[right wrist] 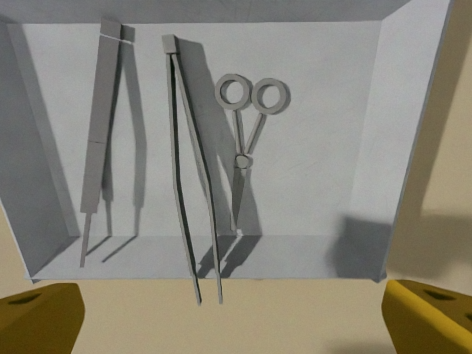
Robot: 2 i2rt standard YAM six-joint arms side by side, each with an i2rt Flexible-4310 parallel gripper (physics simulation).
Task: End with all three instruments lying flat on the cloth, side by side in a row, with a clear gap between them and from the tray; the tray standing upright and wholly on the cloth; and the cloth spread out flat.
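The grey tray [400, 100] fills most of the right wrist view and holds the three instruments. A flat, long-handled instrument [98, 120] with a thin tip lies at the left, its tip overlapping the tray's near wall. The tweezers [170, 44] lie in the middle, arms spread, their tips reaching past the near rim. The scissors [242, 161] lie to their right, rings toward the far wall and blade tips near the near wall. My right gripper [232, 294] is wide open, its yellow fingers at the lower corners, with no instrument between them. My left gripper does not show.
A beige surface [280, 315] shows outside the tray, below and to the right; I cannot tell whether it is the cloth or the table. The tray's walls stand up around the instruments. Dark shadows fall at its near right corner and on the surface beyond.
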